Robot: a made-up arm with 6 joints.
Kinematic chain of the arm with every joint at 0, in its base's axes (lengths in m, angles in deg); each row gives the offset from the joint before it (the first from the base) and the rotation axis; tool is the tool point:
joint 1: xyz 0 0 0.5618 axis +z
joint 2: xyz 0.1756 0 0 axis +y
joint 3: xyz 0 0 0.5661 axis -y
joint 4: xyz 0 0 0.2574 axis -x
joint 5: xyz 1.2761 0 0 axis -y
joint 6: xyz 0.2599 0 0 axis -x
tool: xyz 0 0 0
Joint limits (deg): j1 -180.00..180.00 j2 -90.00..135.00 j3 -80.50..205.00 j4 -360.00..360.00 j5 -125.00..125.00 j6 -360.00..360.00
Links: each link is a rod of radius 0.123 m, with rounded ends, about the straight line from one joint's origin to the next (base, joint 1, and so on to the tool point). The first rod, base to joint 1, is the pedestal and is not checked.
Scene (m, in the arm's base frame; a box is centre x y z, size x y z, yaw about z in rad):
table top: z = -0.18
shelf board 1: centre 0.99 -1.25 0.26 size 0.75 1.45 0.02 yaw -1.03
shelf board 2: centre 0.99 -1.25 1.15 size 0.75 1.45 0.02 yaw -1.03
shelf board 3: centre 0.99 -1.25 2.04 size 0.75 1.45 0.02 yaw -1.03
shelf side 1: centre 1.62 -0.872 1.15 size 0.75 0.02 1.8 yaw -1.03
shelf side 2: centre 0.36 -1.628 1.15 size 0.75 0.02 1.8 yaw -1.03
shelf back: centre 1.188 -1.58 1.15 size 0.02 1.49 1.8 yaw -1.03
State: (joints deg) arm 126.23 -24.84 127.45 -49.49 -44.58 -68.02
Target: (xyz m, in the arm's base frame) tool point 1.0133 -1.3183 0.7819
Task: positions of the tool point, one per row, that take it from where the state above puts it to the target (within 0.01 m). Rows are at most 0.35 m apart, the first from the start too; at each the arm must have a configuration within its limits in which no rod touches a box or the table.
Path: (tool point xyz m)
1: 0.6576 -1.0984 1.6746
2: 0.5796 -0.9652 1.6891
3: 0.4972 -0.8333 1.6746
4: 0.4145 -0.7067 1.6320
5: 0.5320 -0.7440 1.3496
6: 0.6023 -0.7244 1.0609
7: 0.6172 -0.6586 0.7818
8: 0.7170 -0.7918 0.8266
9: 0.8099 -0.9284 0.8479
10: 0.8923 -1.0644 0.8465
11: 0.9609 -1.1958 0.8237
12: 1.0133 -1.3183 0.7819

